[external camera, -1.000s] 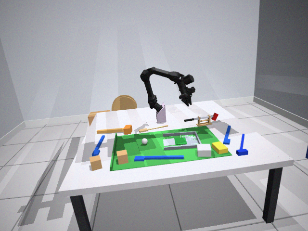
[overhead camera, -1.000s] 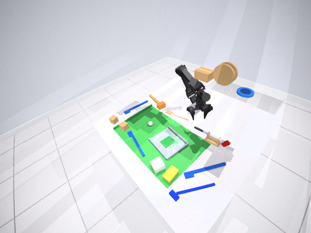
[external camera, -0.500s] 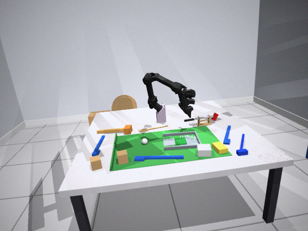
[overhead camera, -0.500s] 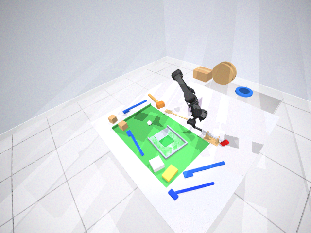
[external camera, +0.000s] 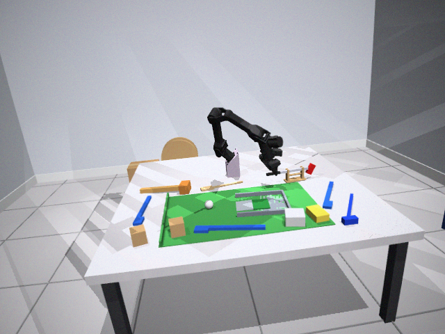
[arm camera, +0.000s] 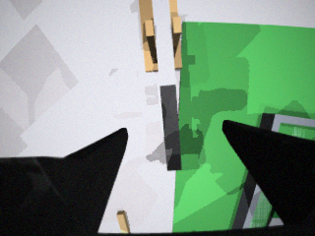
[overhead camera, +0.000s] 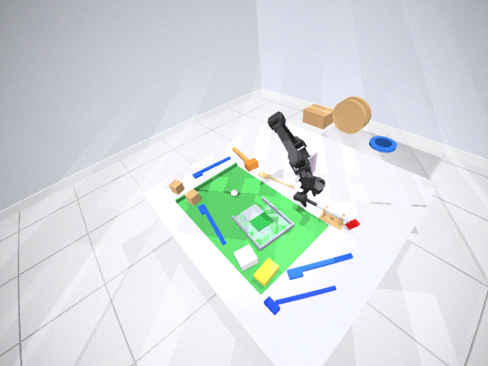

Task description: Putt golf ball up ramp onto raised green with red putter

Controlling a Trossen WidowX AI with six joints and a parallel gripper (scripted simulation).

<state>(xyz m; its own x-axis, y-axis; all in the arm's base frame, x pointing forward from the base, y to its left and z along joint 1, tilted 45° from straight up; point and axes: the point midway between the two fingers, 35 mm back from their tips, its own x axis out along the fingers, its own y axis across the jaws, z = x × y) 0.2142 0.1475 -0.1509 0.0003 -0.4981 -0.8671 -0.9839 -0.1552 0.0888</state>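
My gripper tip is now 13 cm to the right of the wooden stand, 3 cm past it and 3 cm above it. The rest, counted from my gripper tip: white block (43 cm ahead, 4 cm below, 1 cm to the left); white golf ball (36 cm to the right, 23 cm ahead, 4 cm below); yellow block (40 cm ahead, 11 cm to the left, 5 cm below).
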